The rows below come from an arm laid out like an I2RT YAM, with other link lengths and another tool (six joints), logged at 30 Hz.
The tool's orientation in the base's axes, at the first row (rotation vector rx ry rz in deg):
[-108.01 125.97 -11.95]
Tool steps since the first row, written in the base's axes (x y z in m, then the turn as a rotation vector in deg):
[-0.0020 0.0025 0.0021 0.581 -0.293 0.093]
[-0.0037 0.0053 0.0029 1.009 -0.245 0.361]
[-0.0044 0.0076 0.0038 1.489 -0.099 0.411]
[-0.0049 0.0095 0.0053 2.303 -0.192 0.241]
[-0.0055 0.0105 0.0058 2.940 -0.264 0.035]
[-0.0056 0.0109 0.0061 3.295 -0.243 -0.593]
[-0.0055 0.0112 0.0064 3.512 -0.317 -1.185]
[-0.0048 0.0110 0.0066 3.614 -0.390 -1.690]
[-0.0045 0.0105 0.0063 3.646 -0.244 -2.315]
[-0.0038 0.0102 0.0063 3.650 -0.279 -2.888]
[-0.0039 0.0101 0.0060 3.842 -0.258 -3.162]
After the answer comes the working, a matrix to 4 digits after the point.
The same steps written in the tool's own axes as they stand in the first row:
[-0.0024 0.0018 -0.0024 0.199 -0.624 0.054]
[-0.0050 0.0036 -0.0035 0.068 -1.094 -0.085]
[-0.0072 0.0044 -0.0045 -0.147 -1.541 0.003]
[-0.0091 0.0048 -0.0060 -0.155 -2.287 0.382]
[-0.0101 0.0054 -0.0066 -0.156 -2.851 0.749]
[-0.0105 0.0055 -0.0069 -0.173 -3.022 1.450]
[-0.0108 0.0053 -0.0071 -0.079 -3.087 2.075]
[-0.0107 0.0046 -0.0071 0.022 -3.064 2.585]
[-0.0103 0.0043 -0.0068 -0.072 -2.909 3.201]
[-0.0101 0.0036 -0.0066 0.012 -2.769 3.752]
[-0.0099 0.0038 -0.0064 -0.012 -2.877 4.068]

The tool's axes in the first row as the columns of a matrix, in the base's axes (rounded; the answer above uses it unrounded):
[-0.1407 -0.9524 0.2704]
[-0.9863 0.1587 0.0458]
[-0.0865 -0.2603 -0.9616]

